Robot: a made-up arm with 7 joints. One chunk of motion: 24 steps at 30 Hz.
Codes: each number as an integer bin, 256 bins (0 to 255) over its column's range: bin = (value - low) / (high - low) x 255, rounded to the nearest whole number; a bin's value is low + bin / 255 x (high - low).
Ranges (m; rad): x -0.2..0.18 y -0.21..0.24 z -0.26..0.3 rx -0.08..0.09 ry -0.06..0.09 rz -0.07..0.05
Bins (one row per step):
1: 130 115 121 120 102 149
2: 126 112 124 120 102 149
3: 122 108 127 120 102 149
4: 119 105 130 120 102 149
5: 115 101 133 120 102 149
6: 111 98 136 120 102 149
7: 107 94 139 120 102 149
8: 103 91 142 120 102 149
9: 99 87 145 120 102 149
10: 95 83 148 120 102 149
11: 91 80 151 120 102 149
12: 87 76 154 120 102 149
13: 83 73 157 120 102 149
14: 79 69 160 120 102 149
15: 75 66 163 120 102 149
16: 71 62 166 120 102 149
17: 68 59 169 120 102 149
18: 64 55 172 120 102 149
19: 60 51 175 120 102 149
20: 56 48 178 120 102 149
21: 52 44 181 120 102 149
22: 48 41 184 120 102 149
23: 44 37 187 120 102 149
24: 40 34 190 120 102 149
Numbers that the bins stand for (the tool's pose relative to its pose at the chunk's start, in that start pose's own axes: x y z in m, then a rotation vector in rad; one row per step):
1: -0.0063 -0.0071 0.0057 0.0000 0.0000 0.0001
2: -0.0122 -0.0124 0.0123 0.0000 0.0000 0.0001
3: -0.0182 -0.0194 0.0189 0.0000 0.0000 0.0001
4: -0.0227 -0.0247 0.0255 0.0000 0.0000 0.0001
5: -0.0286 -0.0318 0.0321 0.0000 0.0000 0.0001
6: -0.0346 -0.0371 0.0387 0.0000 0.0000 0.0001
7: -0.0405 -0.0441 0.0453 0.0000 0.0000 0.0001
8: -0.0465 -0.0494 0.0518 0.0000 0.0000 0.0001
9: -0.0525 -0.0565 0.0584 0.0000 0.0000 0.0001
10: -0.0584 -0.0635 0.0650 0.0000 0.0000 0.0001
11: -0.0644 -0.0688 0.0716 0.0000 0.0000 0.0001
12: -0.0704 -0.0759 0.0782 0.0000 0.0000 0.0001
13: -0.0763 -0.0812 0.0848 0.0000 0.0000 0.0001
14: -0.0823 -0.0882 0.0914 0.0000 0.0000 0.0001
15: -0.0882 -0.0935 0.0980 0.0000 0.0000 0.0001
16: -0.0942 -0.1006 0.1045 0.0000 0.0000 0.0001
17: -0.0987 -0.1059 0.1111 0.0000 0.0000 0.0001
18: -0.1046 -0.1129 0.1177 0.0000 0.0000 0.0001
19: -0.1106 -0.1200 0.1243 0.0000 0.0000 0.0001
20: -0.1165 -0.1253 0.1309 0.0000 0.0000 0.0001
21: -0.1225 -0.1324 0.1375 0.0000 0.0000 0.0001
22: -0.1285 -0.1376 0.1441 0.0000 0.0000 0.0001
23: -0.1344 -0.1447 0.1507 0.0000 0.0000 0.0001
24: -0.1404 -0.1500 0.1573 0.0000 0.0000 0.0001

